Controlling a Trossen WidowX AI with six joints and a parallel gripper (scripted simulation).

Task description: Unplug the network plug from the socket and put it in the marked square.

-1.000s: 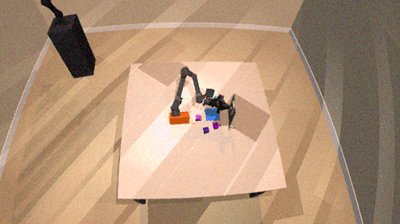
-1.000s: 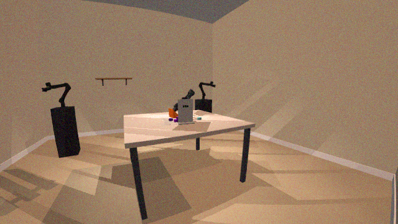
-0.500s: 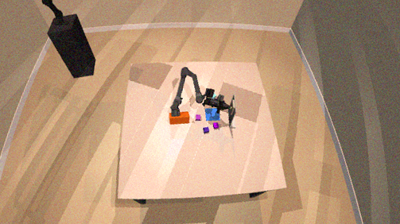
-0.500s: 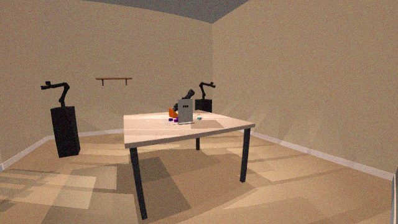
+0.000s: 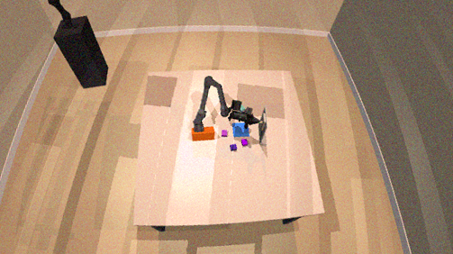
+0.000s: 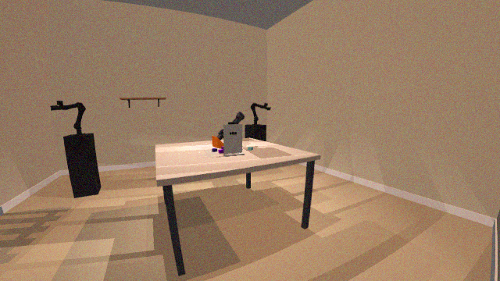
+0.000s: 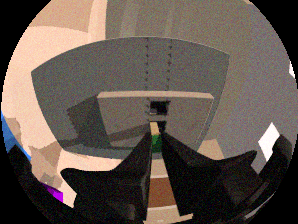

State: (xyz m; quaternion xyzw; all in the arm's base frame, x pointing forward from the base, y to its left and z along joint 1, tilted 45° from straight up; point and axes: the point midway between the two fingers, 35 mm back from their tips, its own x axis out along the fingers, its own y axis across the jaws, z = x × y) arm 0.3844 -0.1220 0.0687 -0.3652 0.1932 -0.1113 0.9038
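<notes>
My gripper tip is 100 mm past the blue marked square, 60 mm to the right of it and 180 mm above it. Round my gripper tip: grey upright panel (30 mm ahead, 10 mm to the right, 60 mm below); then network plug (right at my gripper tip).
</notes>
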